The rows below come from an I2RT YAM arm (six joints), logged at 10 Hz.
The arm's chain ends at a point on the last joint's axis. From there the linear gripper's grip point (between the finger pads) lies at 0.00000 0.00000 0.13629 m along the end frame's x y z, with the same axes.
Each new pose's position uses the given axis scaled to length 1; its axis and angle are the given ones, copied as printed.
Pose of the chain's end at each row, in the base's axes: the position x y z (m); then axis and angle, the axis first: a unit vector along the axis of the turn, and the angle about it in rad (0 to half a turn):
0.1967, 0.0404, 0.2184, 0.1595, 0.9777, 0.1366, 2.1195
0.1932, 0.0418, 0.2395, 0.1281, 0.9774, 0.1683, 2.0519
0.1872, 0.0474, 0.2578, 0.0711, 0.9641, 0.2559, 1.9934
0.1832, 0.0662, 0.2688, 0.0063, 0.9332, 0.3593, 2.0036
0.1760, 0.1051, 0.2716, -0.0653, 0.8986, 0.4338, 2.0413
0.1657, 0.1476, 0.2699, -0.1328, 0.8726, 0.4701, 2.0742
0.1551, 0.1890, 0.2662, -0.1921, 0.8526, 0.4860, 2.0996
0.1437, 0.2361, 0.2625, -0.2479, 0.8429, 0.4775, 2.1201
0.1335, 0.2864, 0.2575, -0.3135, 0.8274, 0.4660, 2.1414
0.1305, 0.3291, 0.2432, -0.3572, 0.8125, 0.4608, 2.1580
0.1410, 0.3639, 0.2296, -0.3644, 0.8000, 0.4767, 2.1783
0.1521, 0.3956, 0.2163, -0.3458, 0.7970, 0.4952, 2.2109
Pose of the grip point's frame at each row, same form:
0.3149, 0.0495, 0.1512, 0.1595, 0.9777, 0.1366, 2.1195
0.3156, 0.0591, 0.1821, 0.1281, 0.9774, 0.1683, 2.0519
0.3105, 0.0860, 0.2145, 0.0711, 0.9641, 0.2559, 1.9934
0.2991, 0.1303, 0.2366, 0.0063, 0.9332, 0.3593, 2.0036
0.2796, 0.1903, 0.2471, -0.0653, 0.8986, 0.4338, 2.0413
0.2573, 0.2463, 0.2488, -0.1328, 0.8726, 0.4701, 2.0742
0.2363, 0.2966, 0.2459, -0.1921, 0.8526, 0.4860, 2.0996
0.2171, 0.3484, 0.2386, -0.2479, 0.8429, 0.4775, 2.1201
0.1977, 0.4033, 0.2295, -0.3135, 0.8274, 0.4660, 2.1414
0.1878, 0.4489, 0.2127, -0.3572, 0.8125, 0.4608, 2.1580
0.1933, 0.4863, 0.2005, -0.3644, 0.8000, 0.4767, 2.1783
0.2019, 0.5193, 0.1883, -0.3458, 0.7970, 0.4952, 2.2109

